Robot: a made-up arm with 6 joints.
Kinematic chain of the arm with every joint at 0, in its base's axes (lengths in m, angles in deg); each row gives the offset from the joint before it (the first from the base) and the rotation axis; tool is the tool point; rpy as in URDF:
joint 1: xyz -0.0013 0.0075 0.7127 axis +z
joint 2: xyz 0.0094 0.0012 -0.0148 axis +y
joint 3: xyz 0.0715 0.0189 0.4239 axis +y
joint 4: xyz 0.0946 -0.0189 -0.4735 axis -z
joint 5: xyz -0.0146 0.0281 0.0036 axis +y
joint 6: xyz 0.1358 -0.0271 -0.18 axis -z
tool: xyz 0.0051 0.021 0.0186 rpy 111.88 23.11 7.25
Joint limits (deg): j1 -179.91..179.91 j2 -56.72..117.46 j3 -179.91..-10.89 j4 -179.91..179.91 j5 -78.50..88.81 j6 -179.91..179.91
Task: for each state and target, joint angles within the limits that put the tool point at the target. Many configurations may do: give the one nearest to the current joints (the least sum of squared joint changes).
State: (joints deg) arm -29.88 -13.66 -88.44 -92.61 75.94 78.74
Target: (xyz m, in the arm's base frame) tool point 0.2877 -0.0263 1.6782
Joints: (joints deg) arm 1.39 -26.96 -109.45 -94.51 51.30 79.58
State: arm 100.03 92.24 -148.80 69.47 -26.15 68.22
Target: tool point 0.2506 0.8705 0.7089
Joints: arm 86.22 83.25 -157.42 75.04 -60.24 69.13
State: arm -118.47 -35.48 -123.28 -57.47 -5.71 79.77
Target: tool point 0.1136 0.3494 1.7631
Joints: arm -103.16 -32.21 -154.35 -48.58 28.93 82.43
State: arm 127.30 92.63 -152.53 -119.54 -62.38 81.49
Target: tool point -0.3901 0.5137 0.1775
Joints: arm 112.83 107.03 -144.46 -126.09 -64.79 80.77
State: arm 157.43 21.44 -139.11 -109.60 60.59 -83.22
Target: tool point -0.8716 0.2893 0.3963
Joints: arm 167.23 61.25 -100.20 -104.56 56.13 -82.08
